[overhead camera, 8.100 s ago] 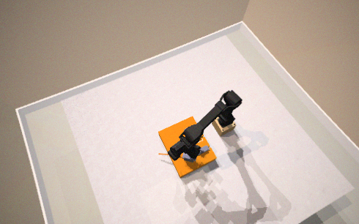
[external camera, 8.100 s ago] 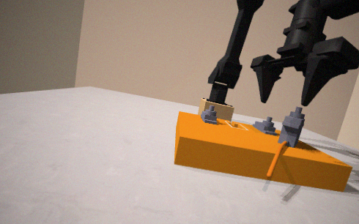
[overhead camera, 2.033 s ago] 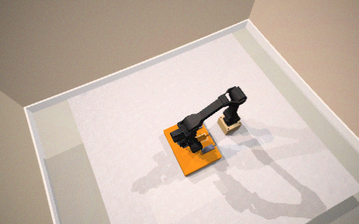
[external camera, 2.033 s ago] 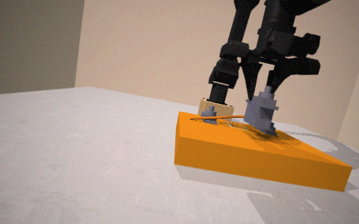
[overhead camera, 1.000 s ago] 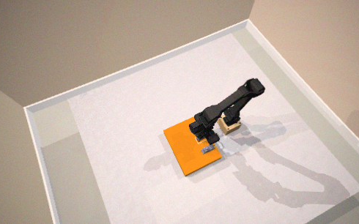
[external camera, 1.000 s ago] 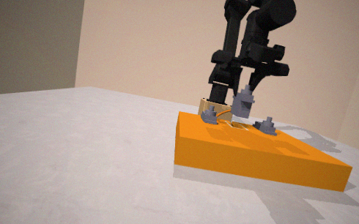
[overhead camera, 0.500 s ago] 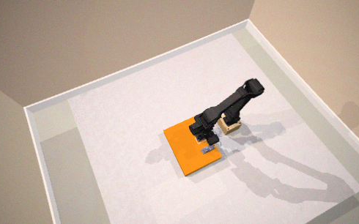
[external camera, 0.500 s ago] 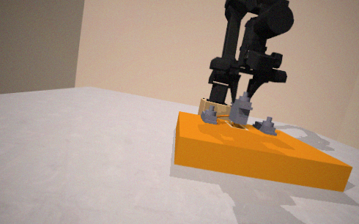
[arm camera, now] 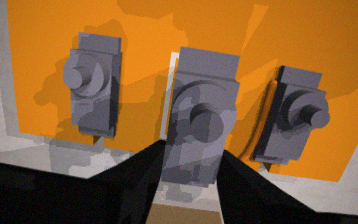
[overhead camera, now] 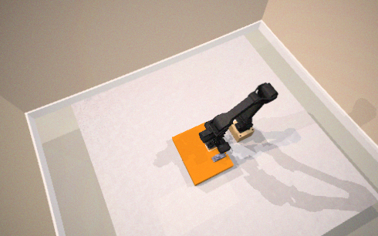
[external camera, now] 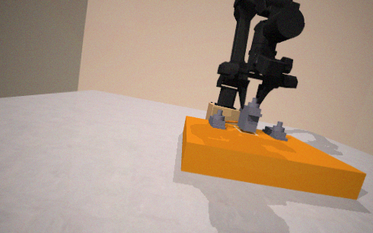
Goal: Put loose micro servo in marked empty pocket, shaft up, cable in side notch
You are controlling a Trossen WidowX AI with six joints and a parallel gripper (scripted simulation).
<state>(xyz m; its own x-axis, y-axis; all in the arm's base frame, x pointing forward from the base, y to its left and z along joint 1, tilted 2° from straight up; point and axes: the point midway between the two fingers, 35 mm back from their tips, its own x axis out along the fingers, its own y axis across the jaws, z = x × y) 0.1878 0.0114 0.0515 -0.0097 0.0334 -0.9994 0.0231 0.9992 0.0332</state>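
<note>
Now: the orange deck 120 mm ahead of my gripper tip and 80 mm below it.
</note>
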